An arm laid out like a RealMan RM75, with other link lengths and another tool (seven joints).
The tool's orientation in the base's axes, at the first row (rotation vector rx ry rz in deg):
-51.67, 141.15, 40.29
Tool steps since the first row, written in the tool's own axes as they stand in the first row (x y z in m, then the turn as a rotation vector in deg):
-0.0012, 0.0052, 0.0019, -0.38, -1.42, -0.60
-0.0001, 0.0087, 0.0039, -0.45, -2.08, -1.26
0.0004, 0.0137, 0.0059, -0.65, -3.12, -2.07
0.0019, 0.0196, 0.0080, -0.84, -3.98, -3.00
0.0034, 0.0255, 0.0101, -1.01, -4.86, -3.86
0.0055, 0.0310, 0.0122, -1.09, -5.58, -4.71
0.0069, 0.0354, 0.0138, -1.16, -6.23, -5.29
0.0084, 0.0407, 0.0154, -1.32, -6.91, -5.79
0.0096, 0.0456, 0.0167, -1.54, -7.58, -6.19
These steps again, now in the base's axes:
-0.0023, 0.0051, 0.0008, 1.11, -1.11, 0.23
-0.0050, 0.0081, -0.0003, 1.47, -1.90, 0.58
-0.0084, 0.0123, -0.0006, 2.15, -2.97, 1.00
-0.0130, 0.0168, -0.0012, 2.67, -4.00, 1.56
-0.0177, 0.0212, -0.0018, 3.21, -5.00, 2.05
-0.0224, 0.0251, -0.0029, 3.58, -5.94, 2.53
-0.0261, 0.0283, -0.0035, 3.95, -6.67, 2.82
-0.0304, 0.0320, -0.0039, 4.42, -7.34, 3.09
-0.0343, 0.0354, -0.0040, 4.95, -7.92, 3.31

